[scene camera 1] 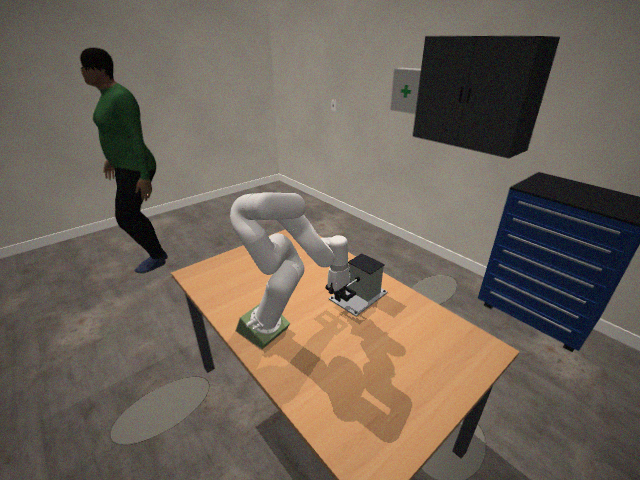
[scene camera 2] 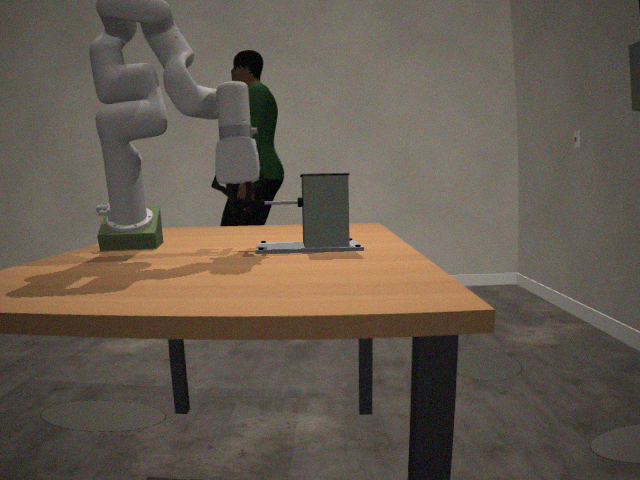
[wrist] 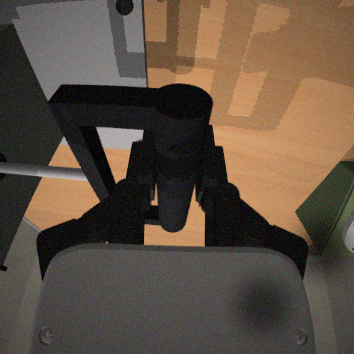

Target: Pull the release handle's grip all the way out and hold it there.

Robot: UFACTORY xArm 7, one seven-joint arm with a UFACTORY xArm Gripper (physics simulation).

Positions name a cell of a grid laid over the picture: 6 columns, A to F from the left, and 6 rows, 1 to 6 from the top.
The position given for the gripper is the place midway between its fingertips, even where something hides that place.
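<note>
A metal base plate (wrist: B1) is visible in the wrist view, and so is the gripper (wrist: C3). Scene camera 2 also shows the gripper (scene camera 2: C3).
</note>
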